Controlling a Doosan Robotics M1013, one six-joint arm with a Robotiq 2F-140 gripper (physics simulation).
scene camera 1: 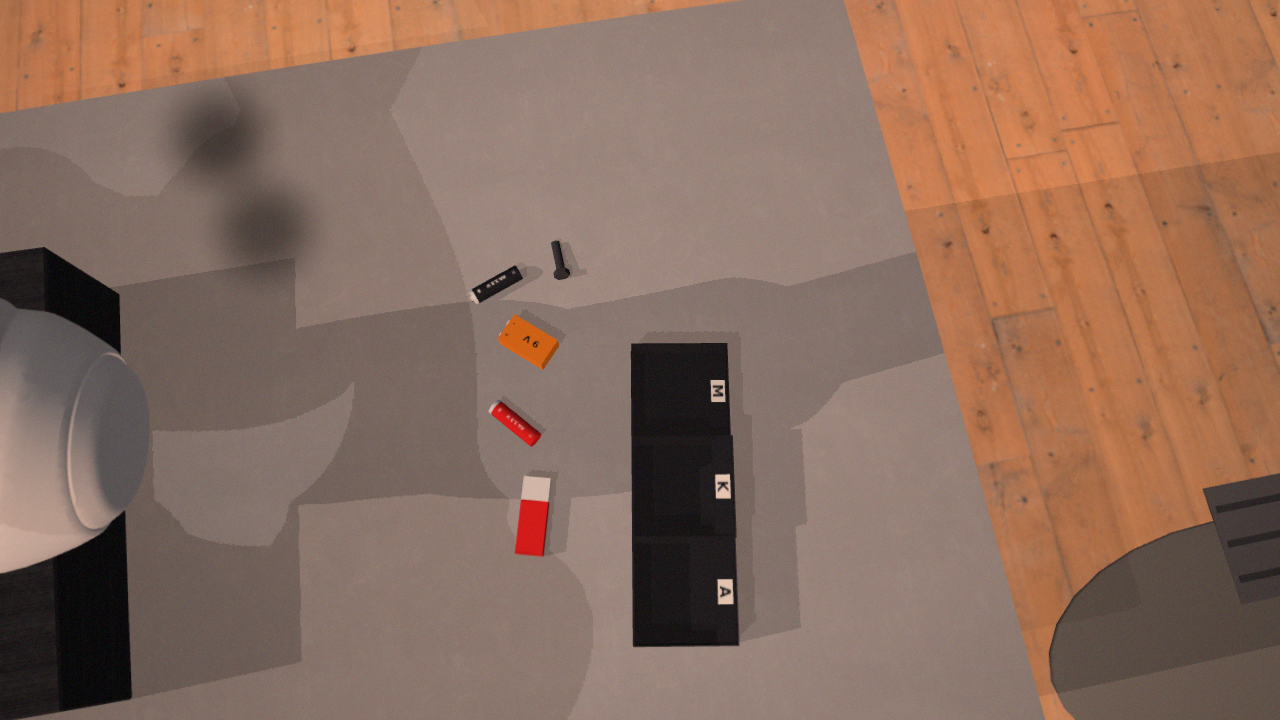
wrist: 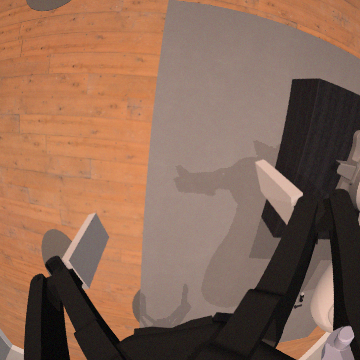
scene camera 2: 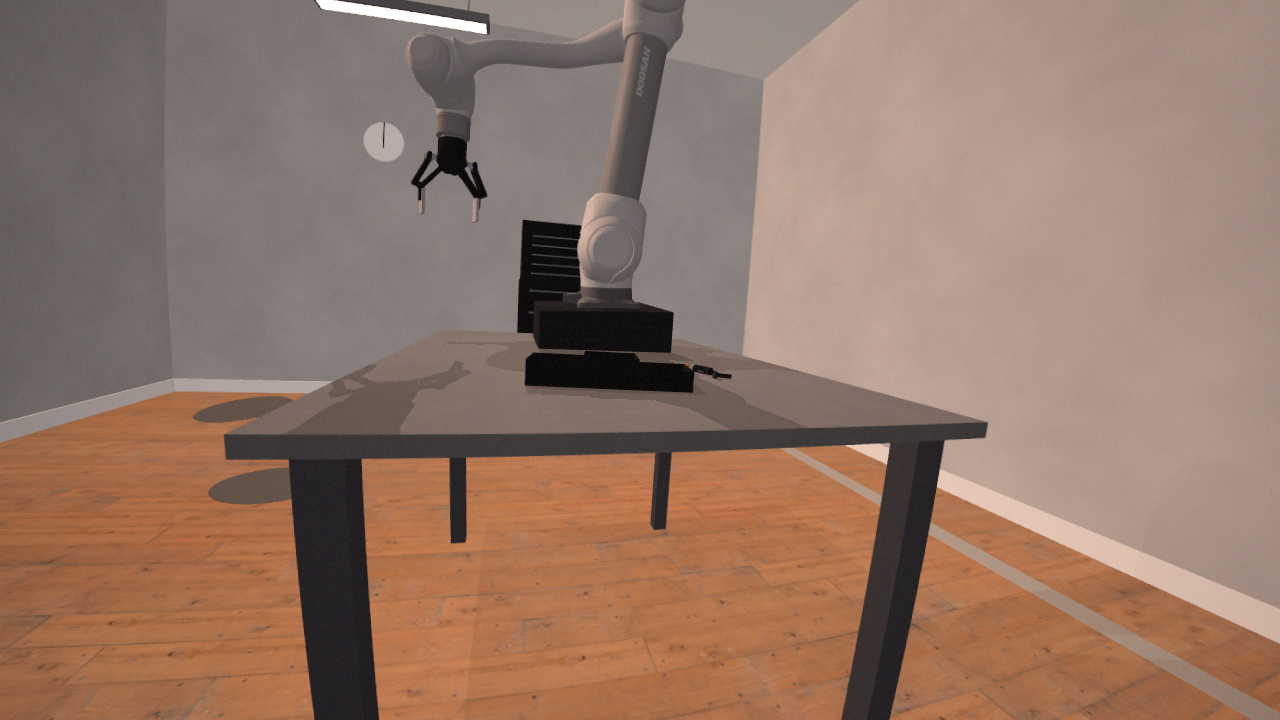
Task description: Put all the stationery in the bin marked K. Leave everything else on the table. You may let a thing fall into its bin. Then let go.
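Frame: origin at the arm's base, x ahead, y left, z up, level; centimetres.
Where they show: gripper, fingertip midpoint: (wrist: 176, 202) (scene camera 2: 449, 217); arm's base, origin of the base link: (scene camera 2: 605, 305).
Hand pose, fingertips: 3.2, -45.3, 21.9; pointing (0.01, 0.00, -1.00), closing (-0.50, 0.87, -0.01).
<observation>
Things, the pixels of their top centre, and the offset from my fingertips, as dx, dy, dz. "spot": a spot on its surface instead. Level surfaces: height alone.
- eraser, middle of its top: (scene camera 1: 532, 515) +51.2, +37.5, -32.2
- bin marked K, middle of its top: (scene camera 1: 683, 486) (scene camera 2: 610, 355) +63.9, +38.2, -28.9
- bin M, surface spot: (scene camera 1: 718, 416) spot: +67.7, +44.0, -30.7
- bin A, surface spot: (scene camera 1: 725, 622) spot: +66.0, +27.1, -30.0
- red battery, middle of its top: (scene camera 1: 513, 420) +50.1, +45.7, -32.1
- orange 9V battery, middle of its top: (scene camera 1: 526, 338) +51.9, +53.0, -31.8
- black battery, middle of its top: (scene camera 1: 493, 282) (scene camera 2: 702, 365) +49.3, +58.7, -32.1
- black bolt, middle of its top: (scene camera 1: 558, 256) (scene camera 2: 722, 371) +55.3, +60.7, -32.2
- table, its level: dz -33.5
A red and white block like an eraser (scene camera 1: 533, 519) lies left of the bins in scene camera 1. The bin marked K (scene camera 1: 723, 514) is the middle one of three black bins, between bin M (scene camera 1: 718, 416) and bin A (scene camera 1: 725, 622); no object shows inside it. A red battery (scene camera 1: 514, 423), an orange 9V battery (scene camera 1: 528, 341), a black battery (scene camera 1: 496, 283) and a black bolt (scene camera 1: 560, 260) lie on the table (scene camera 1: 626, 161). My gripper (scene camera 2: 448, 215) (wrist: 176, 202) is wide open and empty, high up and away from these things.
The arm's black base block (scene camera 2: 604, 328) (wrist: 300, 130) stands on the table behind the row of bins (scene camera 2: 608, 374) in scene camera 2. In the wrist view, the table edge runs between the fingers, with wooden floor (wrist: 90, 125) to its left.
</observation>
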